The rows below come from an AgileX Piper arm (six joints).
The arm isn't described. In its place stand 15 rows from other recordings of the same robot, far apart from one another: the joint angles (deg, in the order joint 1, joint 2, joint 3, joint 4, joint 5, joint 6), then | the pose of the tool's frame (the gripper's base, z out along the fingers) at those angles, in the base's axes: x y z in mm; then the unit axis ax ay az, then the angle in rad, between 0 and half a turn.
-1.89, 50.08, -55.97, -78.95, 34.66, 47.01 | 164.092 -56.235 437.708 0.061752 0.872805 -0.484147 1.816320
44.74, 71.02, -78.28, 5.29, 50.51, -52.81 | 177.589 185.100 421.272 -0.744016 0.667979 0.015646 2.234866
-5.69, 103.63, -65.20, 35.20, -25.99, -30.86 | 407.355 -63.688 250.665 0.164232 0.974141 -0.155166 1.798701
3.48, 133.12, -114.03, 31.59, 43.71, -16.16 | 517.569 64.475 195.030 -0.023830 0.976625 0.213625 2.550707
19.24, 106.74, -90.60, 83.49, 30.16, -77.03 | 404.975 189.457 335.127 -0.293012 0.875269 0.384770 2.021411
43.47, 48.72, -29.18, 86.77, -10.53, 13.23 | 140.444 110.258 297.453 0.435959 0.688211 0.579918 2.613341
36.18, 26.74, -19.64, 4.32, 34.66, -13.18 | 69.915 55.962 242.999 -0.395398 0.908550 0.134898 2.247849
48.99, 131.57, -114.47, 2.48, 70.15, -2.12 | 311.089 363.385 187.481 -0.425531 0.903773 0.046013 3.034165
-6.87, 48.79, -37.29, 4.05, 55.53, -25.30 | 136.969 -11.165 274.146 -0.147443 0.988409 -0.036170 2.654381
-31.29, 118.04, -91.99, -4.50, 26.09, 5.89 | 400.593 -247.143 217.944 0.289695 0.950086 -0.115816 2.426970
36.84, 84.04, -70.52, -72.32, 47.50, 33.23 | 292.909 139.570 363.198 -0.321136 0.881235 -0.346838 2.097044
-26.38, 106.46, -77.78, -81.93, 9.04, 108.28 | 385.210 -206.855 264.359 0.487474 0.869688 -0.077539 2.010274
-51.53, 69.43, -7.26, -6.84, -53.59, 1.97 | 119.878 -136.849 196.202 0.352389 0.866133 -0.354451 1.791304
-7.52, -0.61, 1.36, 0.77, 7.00, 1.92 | 56.065 -7.251 194.728 0.088086 0.995335 -0.039359 1.620473
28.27, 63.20, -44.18, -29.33, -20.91, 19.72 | 208.312 130.087 359.918 -0.385261 0.883693 0.265820 1.565573
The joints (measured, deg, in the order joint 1, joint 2, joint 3, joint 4, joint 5, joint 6), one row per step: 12.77 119.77 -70.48 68.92 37.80 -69.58; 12.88 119.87 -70.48 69.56 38.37 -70.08; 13.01 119.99 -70.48 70.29 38.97 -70.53; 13.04 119.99 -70.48 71.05 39.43 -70.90; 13.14 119.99 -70.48 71.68 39.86 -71.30; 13.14 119.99 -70.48 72.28 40.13 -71.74; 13.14 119.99 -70.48 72.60 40.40 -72.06; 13.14 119.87 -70.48 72.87 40.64 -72.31; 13.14 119.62 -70.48 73.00 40.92 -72.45; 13.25 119.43 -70.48 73.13 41.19 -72.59; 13.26 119.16 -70.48 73.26 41.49 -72.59; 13.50 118.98 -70.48 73.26 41.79 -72.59; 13.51 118.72 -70.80 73.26 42.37 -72.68; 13.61 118.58 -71.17 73.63 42.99 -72.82; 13.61 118.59 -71.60 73.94 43.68 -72.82
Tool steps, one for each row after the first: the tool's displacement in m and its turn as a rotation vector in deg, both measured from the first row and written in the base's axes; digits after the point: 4 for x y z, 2 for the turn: -0.0006 0.0016 -0.0001 0.61 0.15 0.40; -0.0013 0.0033 -0.0002 1.31 0.38 0.73; -0.0015 0.0043 0.0005 2.00 0.46 0.80; -0.0019 0.0057 0.0011 2.58 0.49 1.02; -0.0019 0.0062 0.0016 3.04 0.40 1.09; -0.0020 0.0066 0.0020 3.34 0.36 1.26; -0.0022 0.0069 0.0031 3.63 0.22 1.41; -0.0025 0.0072 0.0051 3.90 0.02 1.61; -0.0030 0.0082 0.0067 4.15 -0.12 1.91; -0.0034 0.0086 0.0089 4.48 -0.23 2.05; -0.0044 0.0105 0.0103 4.69 -0.26 2.49; -0.0041 0.0113 0.0137 5.13 -0.63 2.98; -0.0036 0.0130 0.0168 5.82 -0.90 3.37; -0.0027 0.0141 0.0191 6.53 -0.97 3.65
